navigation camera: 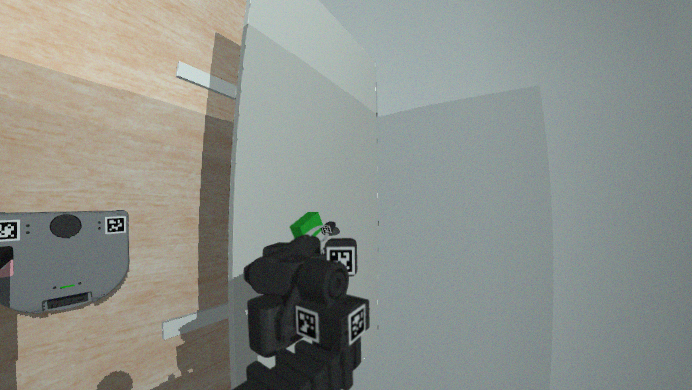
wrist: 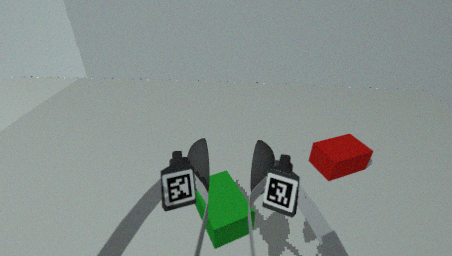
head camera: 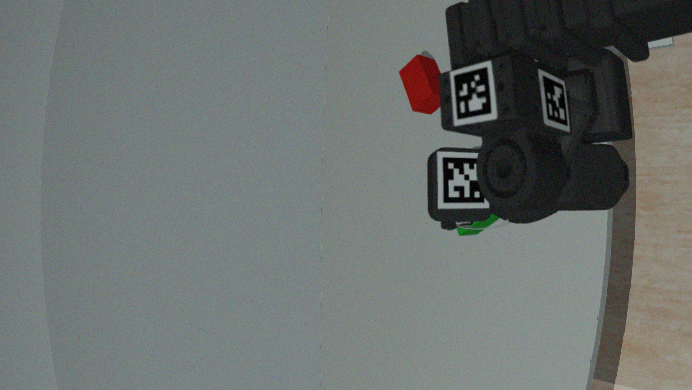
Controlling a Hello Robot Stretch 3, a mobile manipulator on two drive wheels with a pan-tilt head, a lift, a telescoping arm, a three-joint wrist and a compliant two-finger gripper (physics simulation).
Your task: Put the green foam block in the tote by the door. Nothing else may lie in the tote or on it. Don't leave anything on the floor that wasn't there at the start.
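Frame: origin at the robot's base, x ahead, y left, z up, level; metres.
Where they show: robot's base, origin of its link: [navigation camera: 66,224].
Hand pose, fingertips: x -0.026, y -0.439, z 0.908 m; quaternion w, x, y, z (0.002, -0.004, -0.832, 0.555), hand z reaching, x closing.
Things, the pixels of their top centre, and the offset from my fingertips. Level surfaces: height alone.
- green foam block, centre of its top: [head camera: 471,205] [navigation camera: 312,227] dz -0.143, dx +0.014, dy -0.081 m
- pale table, height of its surface: dz -0.188 m
- red block, centre of its top: [head camera: 415,82] dz -0.143, dx -0.207, dy -0.204 m
- wood floor, height of its surface: dz -0.908 m
The green foam block [head camera: 469,231] [navigation camera: 306,224] [wrist: 227,202] lies on the pale table [head camera: 450,310] [navigation camera: 300,150] [wrist: 115,145]. The wrist and gripper body cover most of it in the head view. My gripper [wrist: 231,158] is open over the table, its fingers pointing toward the block. In the wrist view the block shows between and below the two fingers, partly behind the left finger; whether they touch it cannot be told. A red block [head camera: 421,85] [wrist: 340,156] lies on the table to the right of the green block in the wrist view. The tote by the door does not show.
A plain grey wall [head camera: 175,200] [navigation camera: 460,210] [wrist: 260,40] runs along the table's far side. My wheeled base [navigation camera: 95,260] stands on the wood floor [head camera: 665,225] [navigation camera: 125,165] beyond the near table edge. Two table feet [navigation camera: 195,75] [navigation camera: 177,325] stick out there.
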